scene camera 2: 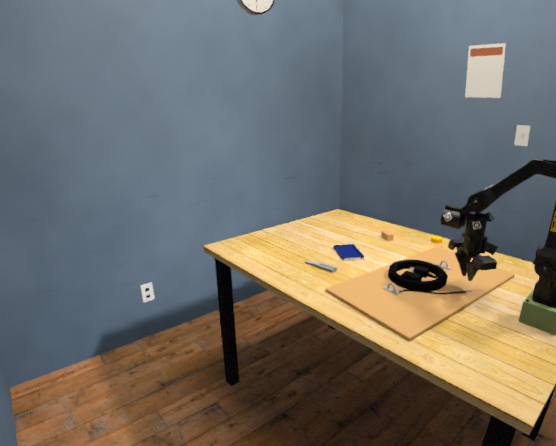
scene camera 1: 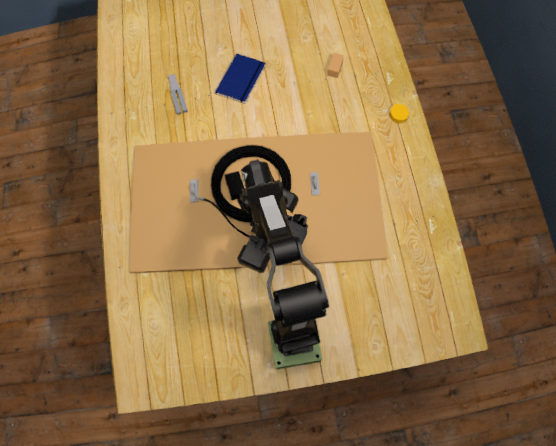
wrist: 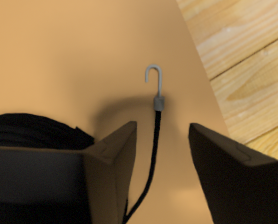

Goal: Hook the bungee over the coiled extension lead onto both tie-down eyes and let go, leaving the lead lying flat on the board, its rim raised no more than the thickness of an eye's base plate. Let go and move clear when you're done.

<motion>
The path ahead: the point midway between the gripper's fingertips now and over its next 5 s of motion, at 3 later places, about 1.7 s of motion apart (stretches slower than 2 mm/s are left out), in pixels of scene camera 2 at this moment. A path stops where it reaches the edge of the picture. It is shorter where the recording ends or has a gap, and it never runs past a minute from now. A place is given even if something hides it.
My gripper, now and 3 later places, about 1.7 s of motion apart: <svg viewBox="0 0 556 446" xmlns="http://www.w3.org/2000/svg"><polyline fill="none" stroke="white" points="467,278 465,285 460,271 450,261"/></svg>
</motion>
